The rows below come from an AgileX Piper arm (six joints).
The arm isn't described. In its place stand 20 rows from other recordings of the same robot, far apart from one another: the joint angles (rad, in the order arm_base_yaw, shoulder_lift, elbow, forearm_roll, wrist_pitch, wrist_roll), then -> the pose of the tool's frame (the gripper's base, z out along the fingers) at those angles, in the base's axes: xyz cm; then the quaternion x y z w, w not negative.
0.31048, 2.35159, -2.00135, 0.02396, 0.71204, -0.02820 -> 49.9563, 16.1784, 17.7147, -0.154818, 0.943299, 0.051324, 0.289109
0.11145, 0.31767, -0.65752, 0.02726, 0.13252, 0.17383 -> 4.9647, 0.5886, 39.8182, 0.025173, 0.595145, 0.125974, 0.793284
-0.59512, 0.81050, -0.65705, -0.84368, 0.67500, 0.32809 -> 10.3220, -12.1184, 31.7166, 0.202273, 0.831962, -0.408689, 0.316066
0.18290, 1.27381, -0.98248, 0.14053, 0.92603, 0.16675 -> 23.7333, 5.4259, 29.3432, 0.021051, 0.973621, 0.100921, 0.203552
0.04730, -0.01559, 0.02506, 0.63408, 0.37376, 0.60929 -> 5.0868, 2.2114, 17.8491, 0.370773, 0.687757, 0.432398, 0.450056
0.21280, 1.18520, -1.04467, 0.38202, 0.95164, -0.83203 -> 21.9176, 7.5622, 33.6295, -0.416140, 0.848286, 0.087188, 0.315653
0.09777, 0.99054, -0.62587, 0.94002, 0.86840, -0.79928 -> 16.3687, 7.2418, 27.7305, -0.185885, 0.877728, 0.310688, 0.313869
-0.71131, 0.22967, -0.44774, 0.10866, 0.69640, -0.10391 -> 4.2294, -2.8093, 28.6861, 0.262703, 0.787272, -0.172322, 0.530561
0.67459, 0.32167, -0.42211, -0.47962, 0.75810, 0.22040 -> 6.6305, 1.6060, 27.5086, -0.263067, 0.814062, -0.002180, 0.517778
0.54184, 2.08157, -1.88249, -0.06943, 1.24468, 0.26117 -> 38.2413, 22.3207, 25.5619, -0.146455, 0.982846, 0.010573, 0.111593
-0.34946, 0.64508, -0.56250, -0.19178, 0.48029, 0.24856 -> 11.8558, -5.1734, 30.5896, 0.203079, 0.826734, -0.108003, 0.513425
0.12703, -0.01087, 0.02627, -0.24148, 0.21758, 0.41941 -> 5.5862, 0.2399, 18.5811, 0.038199, 0.753689, 0.082138, 0.650958
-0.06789, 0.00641, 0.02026, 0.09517, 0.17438, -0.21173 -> 5.7189, -0.2385, 19.0273, -0.024174, 0.745536, -0.055688, 0.663695
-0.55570, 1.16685, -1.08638, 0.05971, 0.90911, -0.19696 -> 19.8929, -11.8487, 35.0235, 0.177911, 0.927387, -0.094212, 0.315319
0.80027, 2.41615, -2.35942, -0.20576, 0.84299, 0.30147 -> 39.2635, 38.4560, 24.6450, -0.262083, 0.886821, 0.110467, 0.364223
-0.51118, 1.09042, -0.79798, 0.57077, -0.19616, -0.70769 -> 20.8239, -12.7790, 35.8127, 0.166766, 0.701321, -0.259199, 0.642771
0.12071, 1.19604, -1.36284, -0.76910, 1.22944, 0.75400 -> 22.0332, -3.3349, 43.2243, 0.260379, 0.847242, -0.224353, 0.405029
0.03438, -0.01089, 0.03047, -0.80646, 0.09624, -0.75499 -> 5.6850, -0.4360, 19.7499, -0.487951, 0.511321, -0.506024, 0.494363
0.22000, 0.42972, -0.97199, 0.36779, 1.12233, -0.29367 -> 1.8989, 3.4458, 40.2527, -0.230319, 0.811892, 0.163406, 0.510963
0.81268, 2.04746, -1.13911, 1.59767, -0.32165, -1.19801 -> 30.2154, 27.7281, 12.3937, -0.131310, 0.912604, 0.081187, 0.378575
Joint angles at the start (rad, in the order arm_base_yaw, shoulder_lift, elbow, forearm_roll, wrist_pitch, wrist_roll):
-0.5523, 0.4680, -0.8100, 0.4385, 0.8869, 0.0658
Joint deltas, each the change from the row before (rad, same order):
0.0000, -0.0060, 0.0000, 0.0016, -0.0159, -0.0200
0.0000, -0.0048, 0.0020, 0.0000, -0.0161, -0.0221
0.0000, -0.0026, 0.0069, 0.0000, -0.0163, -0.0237
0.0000, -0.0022, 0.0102, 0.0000, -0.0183, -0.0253
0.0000, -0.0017, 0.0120, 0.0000, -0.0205, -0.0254
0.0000, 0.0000, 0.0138, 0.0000, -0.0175, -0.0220
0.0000, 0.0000, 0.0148, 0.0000, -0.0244, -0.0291
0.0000, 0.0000, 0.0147, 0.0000, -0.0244, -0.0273
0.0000, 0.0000, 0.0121, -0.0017, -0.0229, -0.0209
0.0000, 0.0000, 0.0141, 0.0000, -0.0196, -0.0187
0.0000, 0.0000, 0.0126, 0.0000, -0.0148, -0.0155
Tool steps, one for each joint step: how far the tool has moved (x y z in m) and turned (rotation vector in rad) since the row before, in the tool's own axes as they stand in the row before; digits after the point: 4 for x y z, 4 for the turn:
-0.0010, 0.0006, -0.0015, -0.0040, -0.0211, -0.0209
-0.0007, 0.0001, -0.0008, -0.0014, -0.0186, -0.0230
0.0001, -0.0007, 0.0006, 0.0011, -0.0124, -0.0223
0.0007, -0.0012, 0.0013, 0.0024, -0.0110, -0.0228
0.0009, -0.0015, 0.0017, 0.0034, -0.0111, -0.0222
0.0016, -0.0018, 0.0024, 0.0044, -0.0048, -0.0178
0.0013, -0.0019, 0.0026, 0.0055, -0.0106, -0.0247
0.0014, -0.0019, 0.0025, 0.0058, -0.0105, -0.0231
0.0010, -0.0016, 0.0020, 0.0066, -0.0111, -0.0188
0.0019, -0.0017, 0.0023, 0.0056, -0.0060, -0.0148
0.0020, -0.0014, 0.0020, 0.0047, -0.0026, -0.0121

